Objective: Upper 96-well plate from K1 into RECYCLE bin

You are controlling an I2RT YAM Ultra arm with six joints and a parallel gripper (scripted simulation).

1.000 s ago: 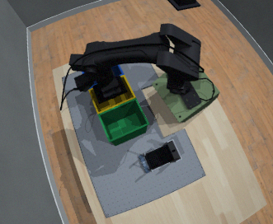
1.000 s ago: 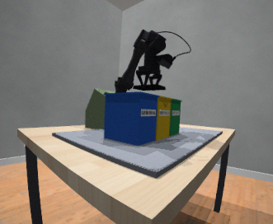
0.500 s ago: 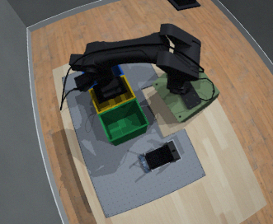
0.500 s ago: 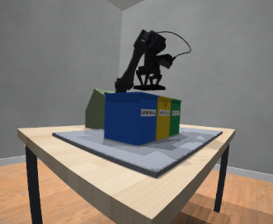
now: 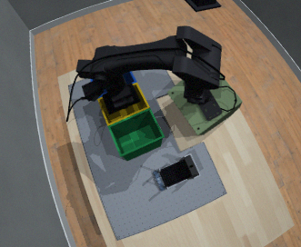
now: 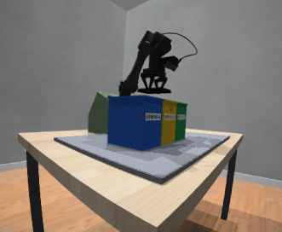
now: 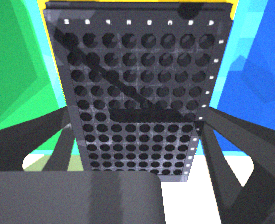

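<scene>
My gripper is now 14 cm above the yellow recycle bin. From my hand the other things lie so: black 96-well plate right at my hand; blue bin 14 cm below, 13 cm to the right; green bin 14 cm below, 13 cm to the left.
</scene>
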